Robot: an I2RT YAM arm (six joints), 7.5 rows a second.
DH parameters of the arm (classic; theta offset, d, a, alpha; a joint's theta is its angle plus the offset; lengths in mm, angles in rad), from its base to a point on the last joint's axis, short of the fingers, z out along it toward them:
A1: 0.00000 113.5 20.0 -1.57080
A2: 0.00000 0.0 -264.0 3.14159
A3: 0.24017 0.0 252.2 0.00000
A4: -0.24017 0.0 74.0 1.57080
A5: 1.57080 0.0 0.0 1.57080
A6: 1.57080 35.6 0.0 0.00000
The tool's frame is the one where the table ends.
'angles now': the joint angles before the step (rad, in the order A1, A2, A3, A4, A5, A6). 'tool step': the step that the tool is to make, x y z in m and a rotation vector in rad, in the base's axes. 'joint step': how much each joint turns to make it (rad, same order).
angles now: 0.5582, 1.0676, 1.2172, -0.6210, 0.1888, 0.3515
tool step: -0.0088, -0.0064, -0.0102, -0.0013, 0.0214, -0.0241
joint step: -0.0010, -0.0456, -0.0542, -0.0142, 0.0157, 0.0201
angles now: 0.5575, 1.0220, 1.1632, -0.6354, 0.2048, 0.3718
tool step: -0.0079, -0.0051, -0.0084, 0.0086, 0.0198, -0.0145
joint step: 0.0000, -0.0401, -0.0448, -0.0123, 0.0041, 0.0230
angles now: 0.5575, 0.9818, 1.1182, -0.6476, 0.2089, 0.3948
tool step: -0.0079, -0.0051, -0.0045, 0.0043, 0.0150, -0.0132
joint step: 0.0003, -0.0357, -0.0264, -0.0234, 0.0060, 0.0171
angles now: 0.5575, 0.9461, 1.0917, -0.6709, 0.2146, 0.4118
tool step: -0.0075, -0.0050, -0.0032, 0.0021, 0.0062, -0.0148
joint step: 0.0005, -0.0348, -0.0224, -0.0193, 0.0107, 0.0124
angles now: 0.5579, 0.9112, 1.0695, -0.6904, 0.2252, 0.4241
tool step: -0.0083, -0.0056, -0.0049, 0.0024, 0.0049, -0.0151
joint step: 0.0001, -0.0417, -0.0309, -0.0164, 0.0107, 0.0120
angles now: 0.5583, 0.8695, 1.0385, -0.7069, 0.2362, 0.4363
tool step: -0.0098, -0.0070, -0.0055, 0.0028, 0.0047, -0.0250
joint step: -0.0007, -0.0498, -0.0335, -0.0230, 0.0183, 0.0172
